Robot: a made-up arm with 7 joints.
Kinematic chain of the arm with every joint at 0, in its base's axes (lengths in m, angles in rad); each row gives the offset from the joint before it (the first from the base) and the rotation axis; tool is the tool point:
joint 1: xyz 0 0 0.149 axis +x
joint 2: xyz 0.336 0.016 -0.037 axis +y
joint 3: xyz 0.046 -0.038 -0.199 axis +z
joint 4: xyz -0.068 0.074 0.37 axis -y
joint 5: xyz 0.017 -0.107 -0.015 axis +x
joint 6: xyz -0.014 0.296 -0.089 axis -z
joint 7: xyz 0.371 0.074 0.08 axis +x
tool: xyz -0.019 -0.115 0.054
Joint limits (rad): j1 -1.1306..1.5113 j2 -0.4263..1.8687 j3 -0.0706..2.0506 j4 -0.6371..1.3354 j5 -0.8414..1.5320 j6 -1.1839..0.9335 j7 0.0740..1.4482
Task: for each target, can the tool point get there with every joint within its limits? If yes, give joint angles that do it. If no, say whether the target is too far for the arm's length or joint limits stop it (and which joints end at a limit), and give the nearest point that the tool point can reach.
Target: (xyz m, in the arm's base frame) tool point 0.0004 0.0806 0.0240
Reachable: yes | joints -0.9275 0.4930 1.7604 -0.0983 -0.6081 -0.5502 0.4818
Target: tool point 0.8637 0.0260 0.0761
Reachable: yes | joints -0.2886 1.6691 1.2122 0.8997 0.9108 0.1300 0.4007
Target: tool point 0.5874 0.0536 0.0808
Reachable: yes | joints -0.8997 0.2486 0.2967 -0.1551 -0.1886 0.4928 0.3592
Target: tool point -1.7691 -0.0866 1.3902
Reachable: no: too far | nearest point -0.2995 -0.0294 0.5703 | short by 1.684 m
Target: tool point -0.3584 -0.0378 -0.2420
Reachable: no: joint limits stop it (at a limit: joint 1, joint 2, joint 4, joint 6, joint 7) | nearest point -0.2556 -0.1056 -0.1683 | short by 0.143 m
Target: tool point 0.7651 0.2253 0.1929
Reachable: yes | joints 0.7187 0.9793 0.1173 0.0515 0.6374 -0.0483 0.5320
